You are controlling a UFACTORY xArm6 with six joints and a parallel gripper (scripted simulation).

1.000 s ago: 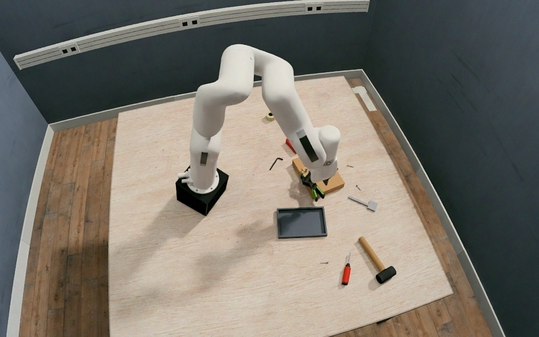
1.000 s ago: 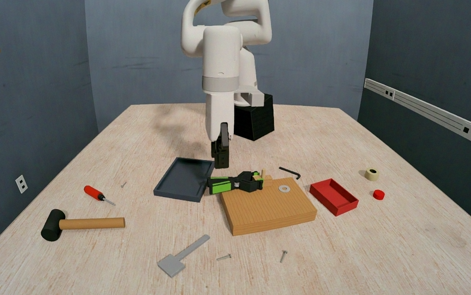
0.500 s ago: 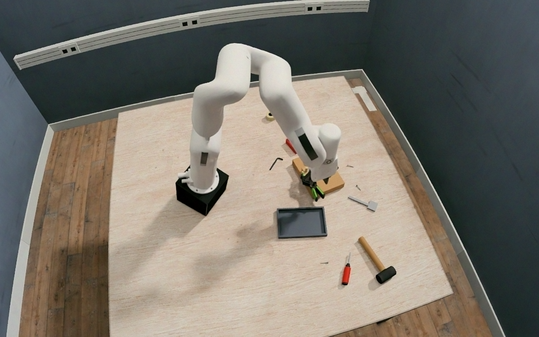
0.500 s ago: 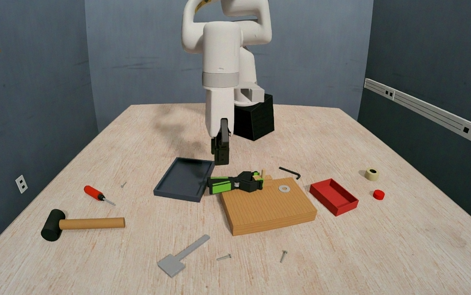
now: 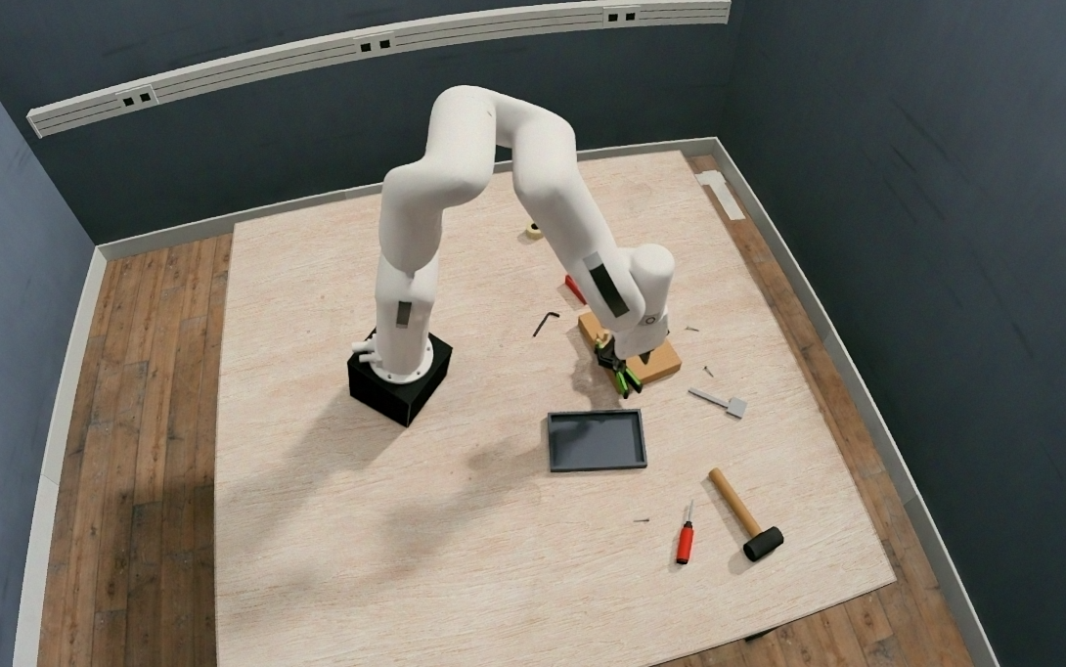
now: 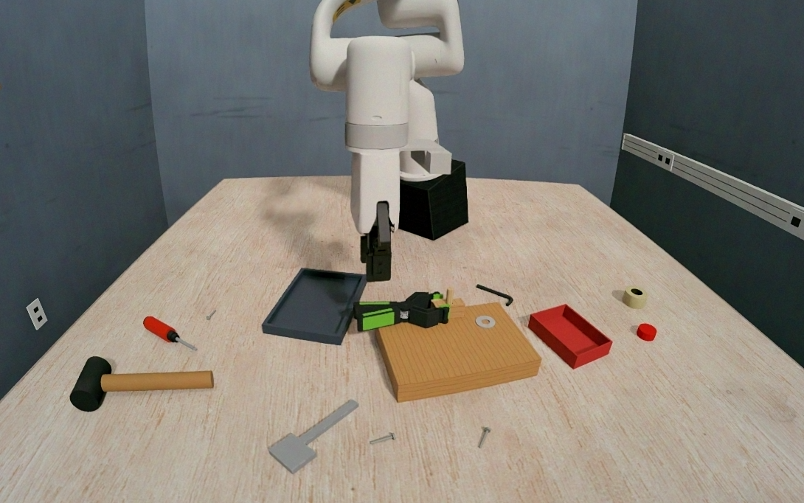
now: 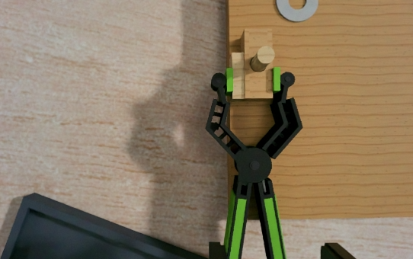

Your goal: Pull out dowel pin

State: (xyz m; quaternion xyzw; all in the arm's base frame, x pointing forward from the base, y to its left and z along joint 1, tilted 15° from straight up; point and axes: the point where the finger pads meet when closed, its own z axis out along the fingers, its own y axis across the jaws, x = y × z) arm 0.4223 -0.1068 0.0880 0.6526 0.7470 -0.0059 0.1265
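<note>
My gripper is now 11 cm to the right of the dowel pin, 8 cm above it and 1 cm past it. The rest, counted from my hand: grey tray: 13 cm below, 9 cm to the right, 9 cm behind; small wooden block: 11 cm to the left, 9 cm below, 1 cm behind; washer: 16 cm to the left, 10 cm below, 1 cm ahead.
</note>
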